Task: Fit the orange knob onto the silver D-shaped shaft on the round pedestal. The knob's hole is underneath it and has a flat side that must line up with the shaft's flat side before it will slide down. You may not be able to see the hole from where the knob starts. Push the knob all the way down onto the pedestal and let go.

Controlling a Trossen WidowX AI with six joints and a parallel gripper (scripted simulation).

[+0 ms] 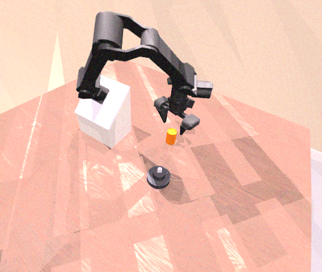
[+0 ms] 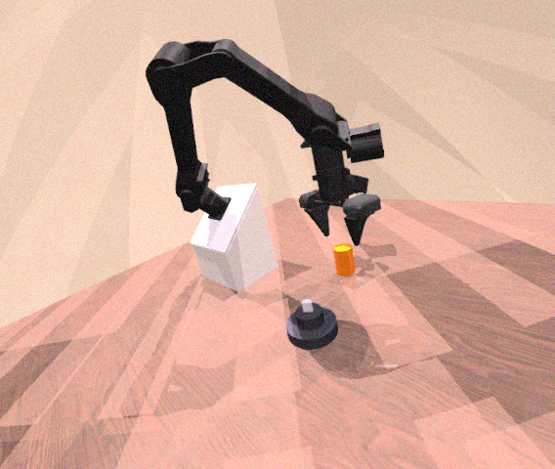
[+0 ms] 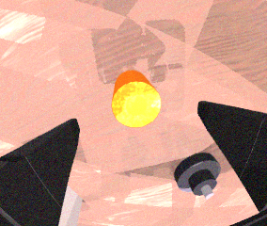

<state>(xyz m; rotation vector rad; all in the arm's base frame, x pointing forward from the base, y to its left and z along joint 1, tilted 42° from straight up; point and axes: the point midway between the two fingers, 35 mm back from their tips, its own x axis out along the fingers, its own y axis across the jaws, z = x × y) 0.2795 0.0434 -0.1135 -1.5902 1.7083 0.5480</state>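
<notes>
The orange knob lies 30 mm below my gripper tip. The rest, counted from my gripper tip: round pedestal: 180 mm to the right, 60 mm ahead, 50 mm below.
</notes>
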